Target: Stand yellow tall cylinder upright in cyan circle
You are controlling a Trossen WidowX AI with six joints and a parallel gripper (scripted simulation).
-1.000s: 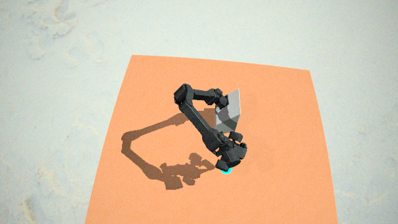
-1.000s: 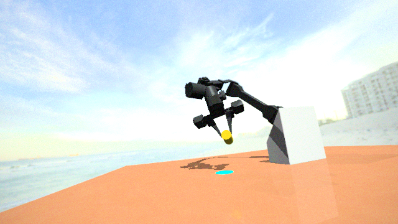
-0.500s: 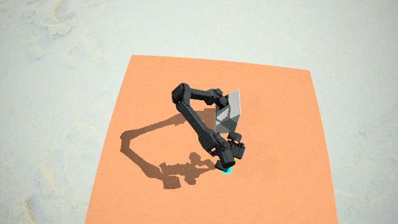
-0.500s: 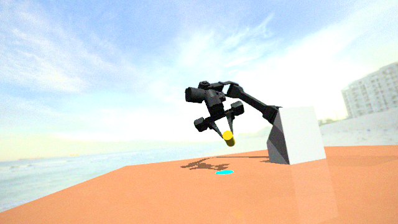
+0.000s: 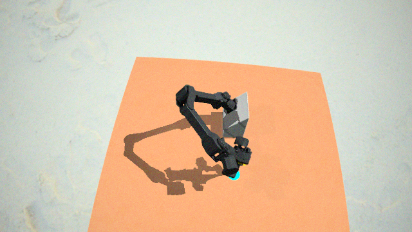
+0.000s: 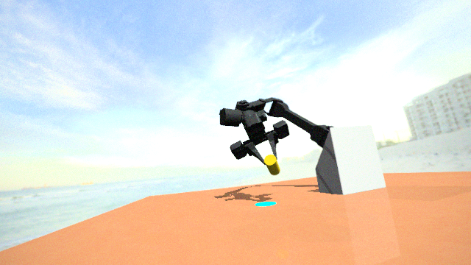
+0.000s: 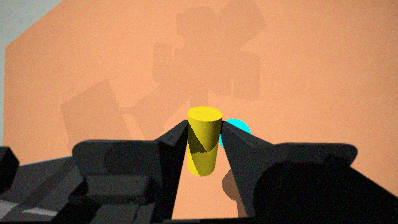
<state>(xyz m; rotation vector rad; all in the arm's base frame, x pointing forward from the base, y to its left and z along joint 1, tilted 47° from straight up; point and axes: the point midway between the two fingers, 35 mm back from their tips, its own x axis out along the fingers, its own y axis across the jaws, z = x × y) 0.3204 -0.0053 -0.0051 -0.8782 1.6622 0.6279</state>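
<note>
Now: the cyan circle 20 mm ahead of my gripper tip, 30 mm to the right of it and 110 mm below it. From my gripper tip the other things lie so: yellow tall cylinder: 10 mm behind, 10 mm to the right, 10 mm below.
</note>
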